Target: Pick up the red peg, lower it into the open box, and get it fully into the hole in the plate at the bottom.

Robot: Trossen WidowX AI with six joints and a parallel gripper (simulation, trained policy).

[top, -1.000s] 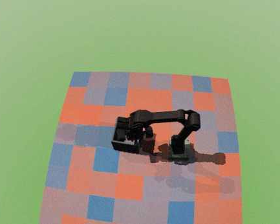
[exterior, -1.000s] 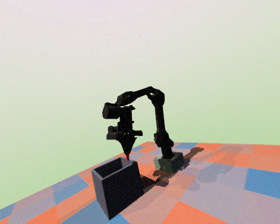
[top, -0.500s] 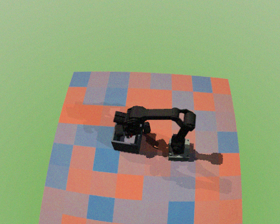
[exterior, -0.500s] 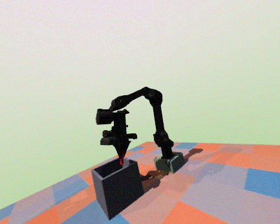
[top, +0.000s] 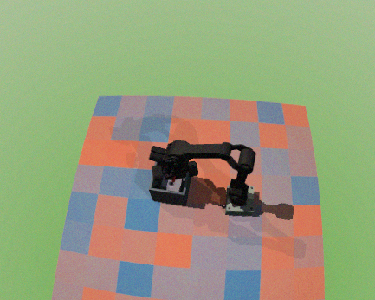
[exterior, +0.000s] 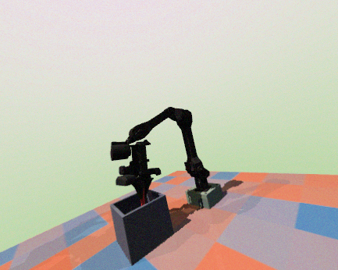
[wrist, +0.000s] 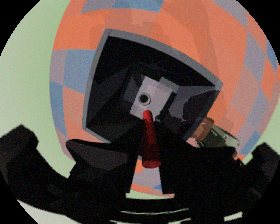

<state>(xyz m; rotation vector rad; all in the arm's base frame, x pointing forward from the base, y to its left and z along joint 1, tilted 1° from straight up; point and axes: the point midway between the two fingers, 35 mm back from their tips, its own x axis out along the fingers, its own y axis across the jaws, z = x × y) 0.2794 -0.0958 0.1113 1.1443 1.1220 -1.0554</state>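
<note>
Now: the red peg 10 mm above my gripper tip. Round my gripper tip: pale grey plate 20 mm ahead, 10 mm to the right, 90 mm below.
</note>
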